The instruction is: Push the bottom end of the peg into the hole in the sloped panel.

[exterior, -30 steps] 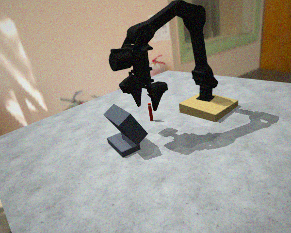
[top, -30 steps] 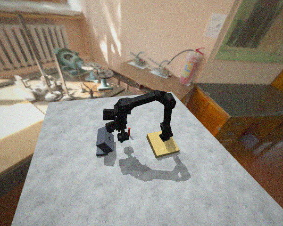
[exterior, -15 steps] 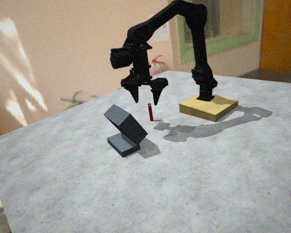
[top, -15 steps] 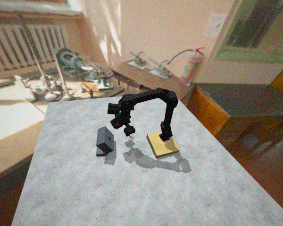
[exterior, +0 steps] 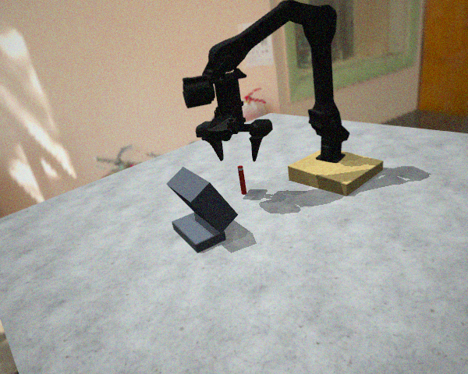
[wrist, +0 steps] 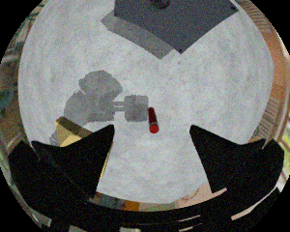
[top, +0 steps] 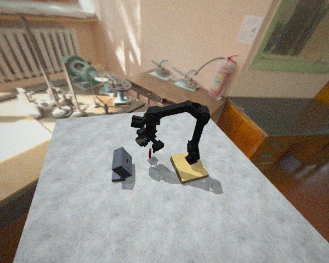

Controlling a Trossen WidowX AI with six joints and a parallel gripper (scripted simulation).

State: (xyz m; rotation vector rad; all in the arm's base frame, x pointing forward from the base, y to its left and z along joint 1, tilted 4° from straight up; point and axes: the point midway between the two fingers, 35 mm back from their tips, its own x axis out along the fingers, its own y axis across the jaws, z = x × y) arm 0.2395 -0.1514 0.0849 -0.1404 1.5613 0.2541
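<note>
Now: gripper tip 10 mm past the red round peg, 10 mm to the left of it and 50 mm above it. Round my gripper tip: grey foot plate 190 mm ahead, 20 mm to the left, 90 mm below; then grey sloped panel 170 mm ahead, 20 mm to the left, 20 mm below.
</note>
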